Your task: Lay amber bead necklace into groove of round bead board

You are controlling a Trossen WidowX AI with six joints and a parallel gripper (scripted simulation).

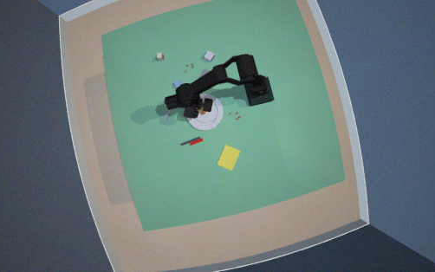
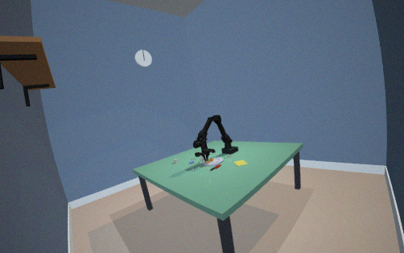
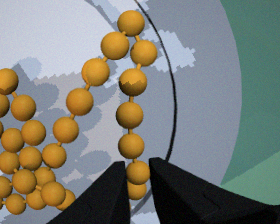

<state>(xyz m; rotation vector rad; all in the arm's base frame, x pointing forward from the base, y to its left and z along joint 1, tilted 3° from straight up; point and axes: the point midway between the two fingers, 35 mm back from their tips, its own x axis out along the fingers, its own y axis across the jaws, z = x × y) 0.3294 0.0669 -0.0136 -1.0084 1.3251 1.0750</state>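
Now: the round grey bead board 50 mm behind my gripper tip, 40 mm to the left of it and 10 mm below it. Round my gripper tip: grey rod 150 mm ahead, 30 mm to the left, 10 mm below; then blue block 100 mm ahead, 130 mm to the right, 10 mm below; then grey plate 60 mm behind, 150 mm to the right, 10 mm below.
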